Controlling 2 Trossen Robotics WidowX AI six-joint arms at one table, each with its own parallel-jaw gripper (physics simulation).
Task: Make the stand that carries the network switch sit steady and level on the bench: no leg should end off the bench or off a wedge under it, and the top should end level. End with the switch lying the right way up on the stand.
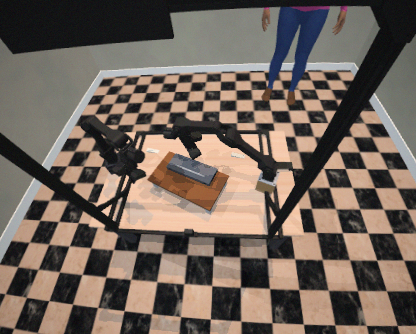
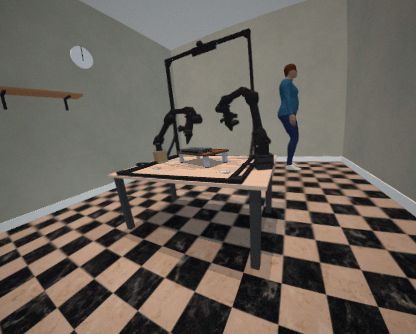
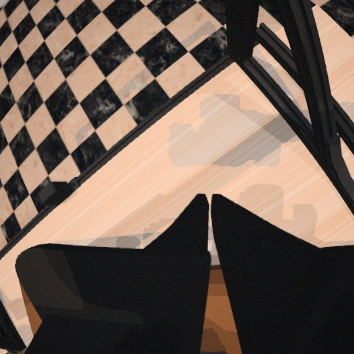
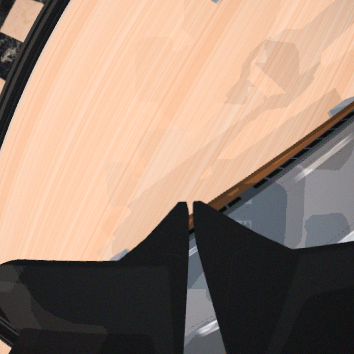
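Pixels of known places: left gripper, fingertip midpoint: [image 1: 133, 183] [image 2: 231, 130] [image 3: 207, 201]; right gripper, fingertip midpoint: [image 1: 193, 150] [image 2: 187, 144] [image 4: 189, 209]; left arm's base at its link origin: [image 1: 112, 159] [image 2: 263, 154]; right arm's base at its link origin: [image 1: 269, 175] [image 2: 159, 150].
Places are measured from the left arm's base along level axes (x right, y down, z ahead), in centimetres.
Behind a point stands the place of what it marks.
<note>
The stand is a brown board [image 1: 200, 194] {y -1.4, x 45.0, z 47.6 cm} [image 2: 218, 151] {y -1.4, x 18.4, z 28.3 cm} [image 3: 220, 312] {y -1.4, x 25.5, z 29.2 cm} on pale grey legs [image 2: 206, 161] {y 3.9, x 10.3, z 37.2 cm}. I cannot tell whether its top is level or how every leg rests. The dark grey switch [image 1: 192, 169] {y -4.0, x 29.3, z 47.7 cm} [image 2: 196, 149] {y -4.1, x 21.0, z 45.2 cm} [image 4: 265, 210] {y -4.1, x 25.7, z 51.2 cm} lies lengthwise on the board, near one long edge. One small white wedge [image 1: 153, 151] {y 8.1, x -3.7, z 26.2 cm} [image 2: 223, 172] {y 8.1, x -6.5, z 25.6 cm} and another [image 1: 237, 155] {y 7.9, x 21.2, z 79.9 cm} [image 2: 157, 168] {y 7.8, x 17.9, z 78.0 cm} lie on the bench, apart from the stand. My left gripper [image 1: 139, 175] [image 2: 231, 125] {y -15.3, x 34.3, z 16.5 cm} [image 3: 207, 201] {y -15.3, x 34.3, z 16.5 cm} is shut and empty above the stand's left end. My right gripper [image 1: 195, 155] {y -8.8, x 19.9, z 51.7 cm} [image 2: 188, 141] {y -8.8, x 19.9, z 51.7 cm} [image 4: 189, 209] {y -8.8, x 19.9, z 51.7 cm} is shut and empty above the switch's long edge.
A tan box [image 1: 265, 186] {y 0.6, x 52.0, z 83.7 cm} [image 2: 160, 157] {y 2.9, x 43.3, z 84.9 cm} stands by the right arm's base. A black frame [image 1: 155, 233] {y 8.8, x 53.7, z 17.3 cm} runs round the bench, with tall posts rising from it. A person [image 1: 295, 50] [image 2: 289, 110] stands away from the bench.
</note>
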